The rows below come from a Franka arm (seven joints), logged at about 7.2 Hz.
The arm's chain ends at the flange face. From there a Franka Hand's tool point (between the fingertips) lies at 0.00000 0.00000 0.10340 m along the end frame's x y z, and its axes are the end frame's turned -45 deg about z.
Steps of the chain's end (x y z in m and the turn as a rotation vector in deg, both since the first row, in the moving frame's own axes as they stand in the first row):
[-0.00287 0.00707 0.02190 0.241 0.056 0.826]
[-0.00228 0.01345 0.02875 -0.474 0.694 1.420]
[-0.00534 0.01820 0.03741 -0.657 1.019 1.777]
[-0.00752 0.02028 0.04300 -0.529 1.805 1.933]
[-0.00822 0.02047 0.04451 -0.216 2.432 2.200]
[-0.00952 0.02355 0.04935 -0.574 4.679 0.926]
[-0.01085 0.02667 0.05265 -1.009 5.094 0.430]
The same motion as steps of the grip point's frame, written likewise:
[-0.00665 0.00274 0.02190 0.131 0.210 0.826]
[-0.01086 0.00939 0.02874 -0.826 0.156 1.420]
[-0.01622 0.01124 0.03739 -1.185 0.256 1.777]
[-0.01808 0.01203 0.04294 -1.650 0.902 1.933]
[-0.01753 0.01209 0.04442 -1.872 1.567 2.200]
[-0.01821 0.01666 0.04900 -3.714 2.903 0.926]
[-0.02135 0.01898 0.05223 -4.315 2.889 0.430]

